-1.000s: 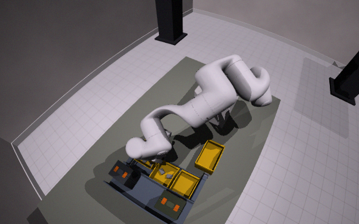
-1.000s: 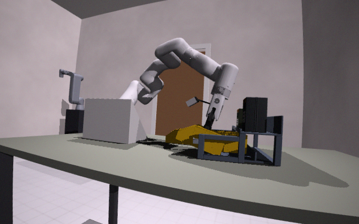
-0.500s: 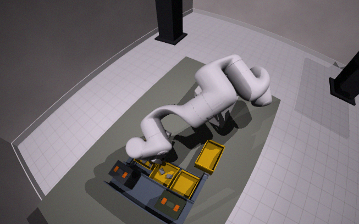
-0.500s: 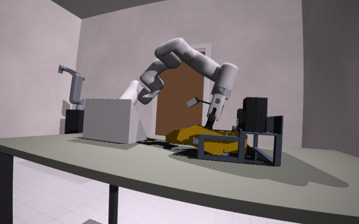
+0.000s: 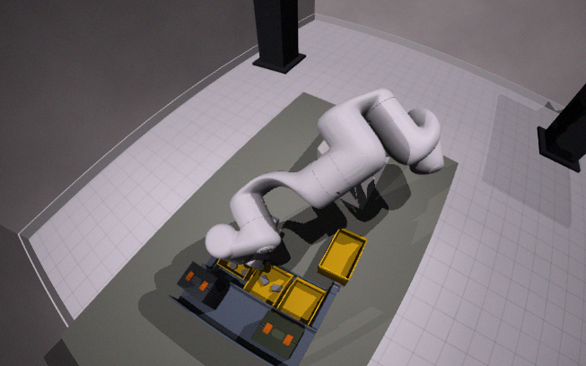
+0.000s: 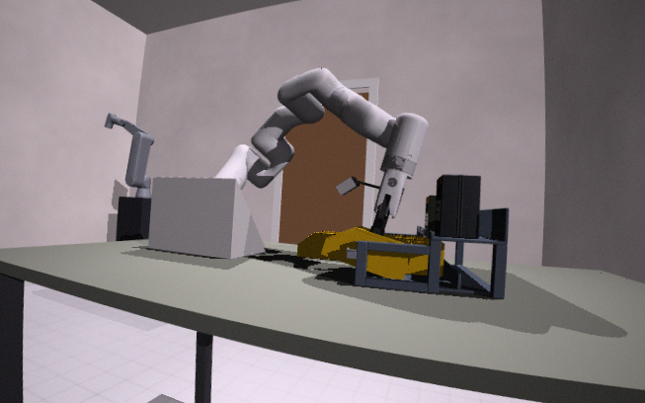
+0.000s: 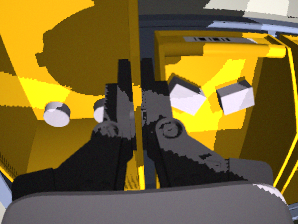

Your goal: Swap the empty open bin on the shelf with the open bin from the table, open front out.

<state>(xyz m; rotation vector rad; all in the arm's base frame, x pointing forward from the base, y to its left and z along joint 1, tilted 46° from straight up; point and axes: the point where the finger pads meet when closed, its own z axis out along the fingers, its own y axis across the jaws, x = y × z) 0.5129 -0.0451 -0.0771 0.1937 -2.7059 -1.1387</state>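
The shelf's front bar is 30 mm behind my hand, 60 mm to the left of it and 80 mm below it. Round my hand: black box 170 mm ahead, 50 mm to the right, 80 mm above.
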